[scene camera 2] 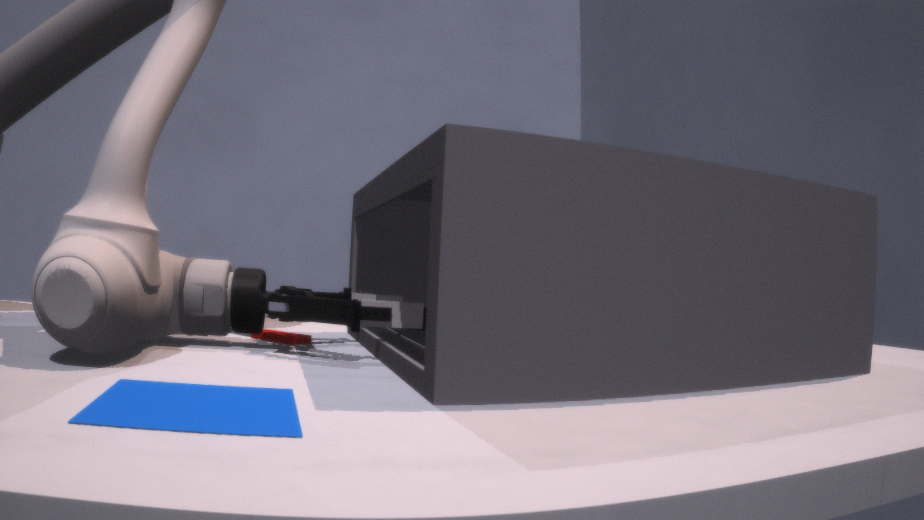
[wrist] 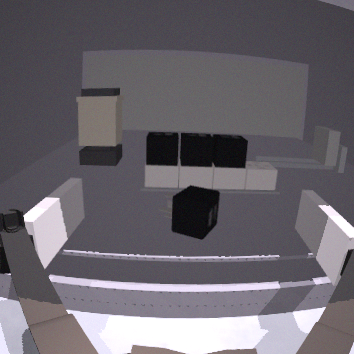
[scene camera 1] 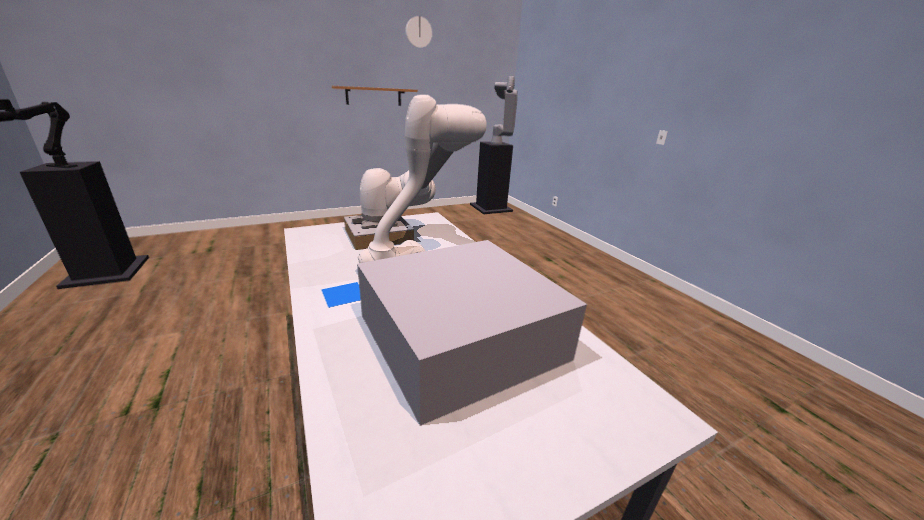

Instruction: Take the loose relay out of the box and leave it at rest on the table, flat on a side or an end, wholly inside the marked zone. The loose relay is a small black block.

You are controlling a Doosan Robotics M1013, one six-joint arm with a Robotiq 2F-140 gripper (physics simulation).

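Frame: origin at the arm's base, x ahead, y left, z up, level; centimetres.
Where they show: gripper, fingertip midpoint: (scene camera 2: pixel 411 310) (wrist: pixel 191 204); arm's base, origin of the base link: (scene camera 1: pixel 377 222).
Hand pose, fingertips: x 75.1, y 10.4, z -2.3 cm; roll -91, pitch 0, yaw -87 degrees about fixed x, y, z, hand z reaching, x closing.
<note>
Things, the pixels of their centre, and the offset from my fingertips. "spot": a spot on its surface instead. Level surfaces: height alone.
- loose relay, body centre: (wrist: pixel 188 209) dy +0.2, dx +1.2, dz -0.8 cm
- grey box, body centre: (scene camera 2: pixel 588 273) (wrist: pixel 214 103) (scene camera 1: pixel 462 310) dy -1.6, dx +20.9, dz +5.2 cm
- blue rectangle, surface spot: (scene camera 2: pixel 193 408) (scene camera 1: pixel 340 294) spot: dy -35.5, dx -17.6, dz -4.8 cm
- table, its level: dz -4.9 cm
- beige block, surface spot: (wrist: pixel 99 121) spot: dy +11.4, dx +14.7, dz +3.0 cm
- grey part, surface spot: (wrist: pixel 326 145) spot: dy -16.8, dx +19.4, dz +1.2 cm
- red-handled tool, body centre: (scene camera 2: pixel 261 333) dy +7.6, dx -18.6, dz -4.4 cm
The loose relay (wrist: pixel 195 212) is a small black block inside the box, in front of the row of relays, between and beyond my fingertips in the wrist view. The grey box (scene camera 1: pixel 472 303) (scene camera 2: pixel 646 271) (wrist: pixel 195 95) lies with its open side towards the arm. My gripper (scene camera 2: pixel 394 313) (wrist: pixel 191 204) is open and empty, level, with its fingertips just inside the opening. The marked zone is a blue rectangle (scene camera 1: pixel 340 294) (scene camera 2: pixel 193 408) on the table (scene camera 1: pixel 517 465) (scene camera 2: pixel 387 472), outside the box. The relay is hidden in both scene views.
Three black relays (wrist: pixel 196 150) sit on a row of white sockets (wrist: pixel 195 176) behind the loose one. A beige block (wrist: pixel 99 121) stands at the back left, a grey part (wrist: pixel 326 145) at the right. A sill (wrist: pixel 170 287) crosses the opening. A red-handled tool (scene camera 2: pixel 283 336) lies below the gripper.
</note>
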